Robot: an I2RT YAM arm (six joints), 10 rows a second.
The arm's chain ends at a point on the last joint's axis. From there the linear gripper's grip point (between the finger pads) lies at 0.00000 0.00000 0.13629 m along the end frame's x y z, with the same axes.
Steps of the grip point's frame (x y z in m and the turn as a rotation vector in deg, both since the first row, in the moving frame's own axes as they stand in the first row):
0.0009, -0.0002, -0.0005, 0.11, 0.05, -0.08
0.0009, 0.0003, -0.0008, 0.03, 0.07, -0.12
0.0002, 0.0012, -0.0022, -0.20, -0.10, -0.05
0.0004, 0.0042, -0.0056, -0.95, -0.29, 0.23
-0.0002, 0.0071, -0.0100, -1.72, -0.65, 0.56
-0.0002, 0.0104, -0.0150, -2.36, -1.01, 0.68
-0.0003, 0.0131, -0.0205, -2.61, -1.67, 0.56
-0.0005, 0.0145, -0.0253, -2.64, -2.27, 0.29
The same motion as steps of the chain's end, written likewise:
0.0008, 0.0001, -0.0005, 0.11, 0.05, -0.08
0.0007, 0.0004, -0.0008, 0.03, 0.07, -0.12
0.0004, 0.0007, -0.0022, -0.20, -0.10, -0.05
0.0011, 0.0019, -0.0056, -0.95, -0.29, 0.23
0.0014, 0.0030, -0.0099, -1.72, -0.65, 0.56
0.0022, 0.0048, -0.0149, -2.36, -1.01, 0.68
0.0037, 0.0069, -0.0203, -2.61, -1.67, 0.56
0.0049, 0.0082, -0.0250, -2.64, -2.27, 0.29

